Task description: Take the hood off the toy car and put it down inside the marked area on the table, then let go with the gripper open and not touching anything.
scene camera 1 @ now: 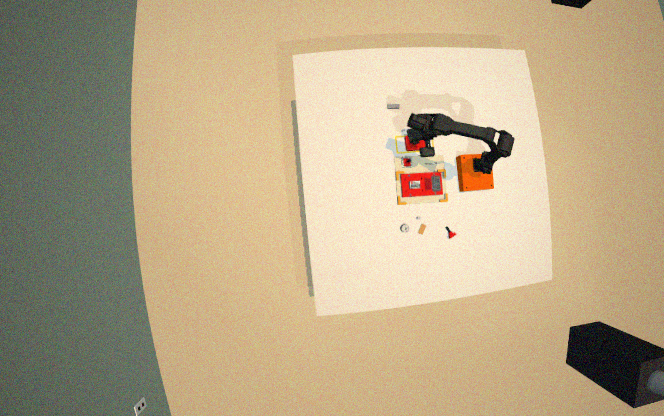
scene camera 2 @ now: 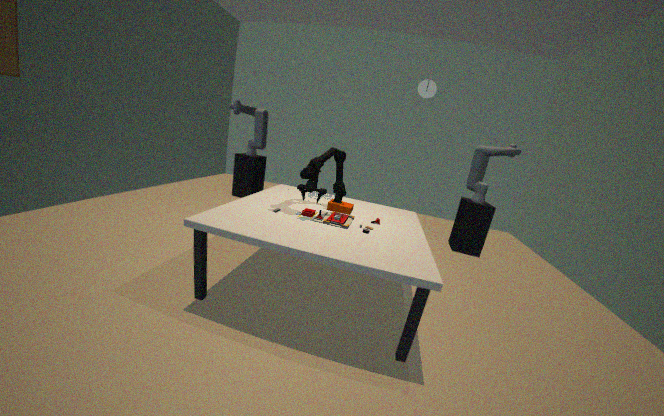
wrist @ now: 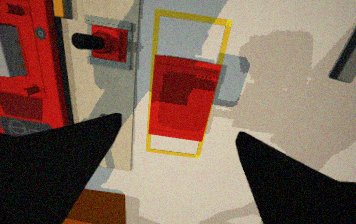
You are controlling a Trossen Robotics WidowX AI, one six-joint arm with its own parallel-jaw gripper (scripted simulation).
Labels:
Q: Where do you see a red toy car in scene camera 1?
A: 430, 183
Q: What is the gripper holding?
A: Nothing.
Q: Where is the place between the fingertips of the gripper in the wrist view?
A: At 180, 128

